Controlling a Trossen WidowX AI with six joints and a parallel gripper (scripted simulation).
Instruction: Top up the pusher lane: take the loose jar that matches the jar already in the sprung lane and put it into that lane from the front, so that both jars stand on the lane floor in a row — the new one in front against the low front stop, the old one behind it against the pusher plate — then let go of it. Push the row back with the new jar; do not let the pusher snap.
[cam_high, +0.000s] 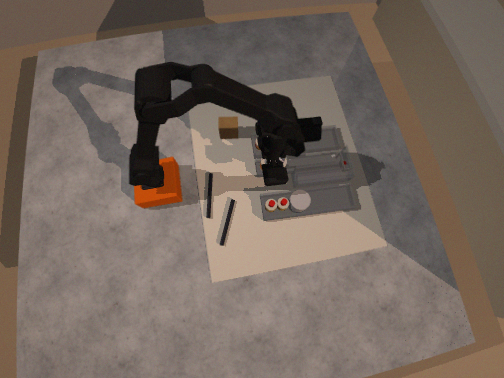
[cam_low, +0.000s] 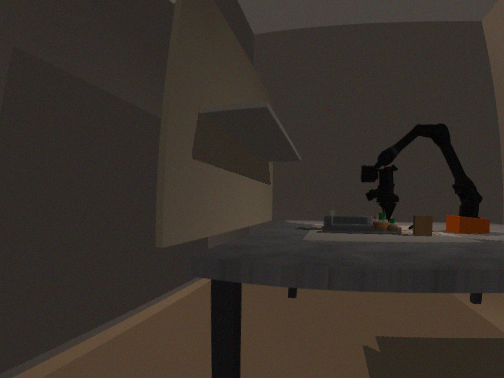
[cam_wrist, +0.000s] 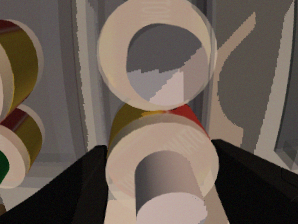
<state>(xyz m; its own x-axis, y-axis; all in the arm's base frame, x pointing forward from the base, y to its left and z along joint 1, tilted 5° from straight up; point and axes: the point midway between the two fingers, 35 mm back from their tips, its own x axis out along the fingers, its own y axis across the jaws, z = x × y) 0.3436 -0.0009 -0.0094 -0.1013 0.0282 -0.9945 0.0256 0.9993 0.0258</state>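
My gripper tip is 14 cm short of the grey lane rack, 3 cm to the left of it and 3 cm above it. Also, from my gripper tip: pale pusher plate (15 cm ahead, 3 cm to the right); brown box (14 cm to the left, 10 cm behind, 1 cm below); grey disc (13 cm to the right, 7 cm ahead, 2 cm below).
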